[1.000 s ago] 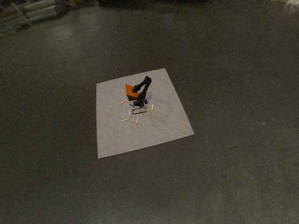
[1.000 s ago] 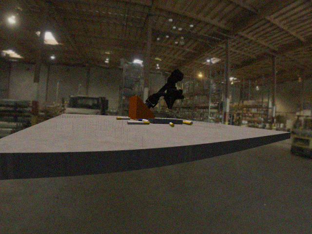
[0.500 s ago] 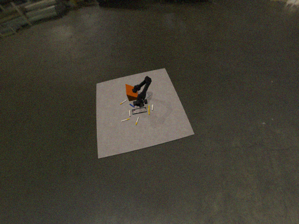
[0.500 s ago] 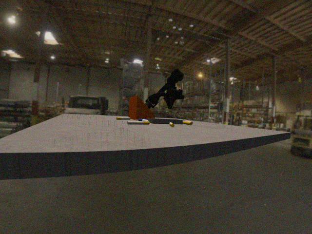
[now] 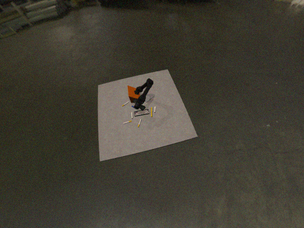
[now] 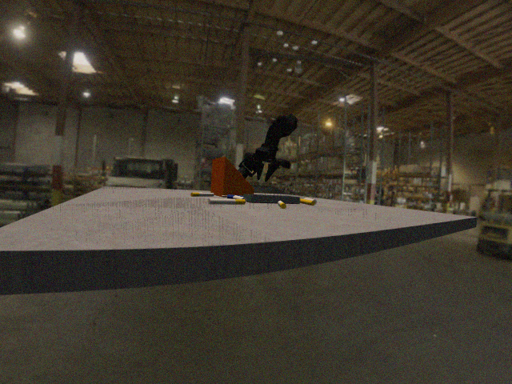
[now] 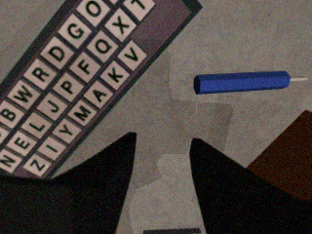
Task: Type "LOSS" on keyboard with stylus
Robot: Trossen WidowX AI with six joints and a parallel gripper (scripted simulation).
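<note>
Now: gripper tip 90 mm past the blue stylus, 90 mm to the left of it and 70 mm above it. Also, from my gripper tip: grey stylus tip: 120 mm behind, 110 mm to the right, 70 mm below.
</note>
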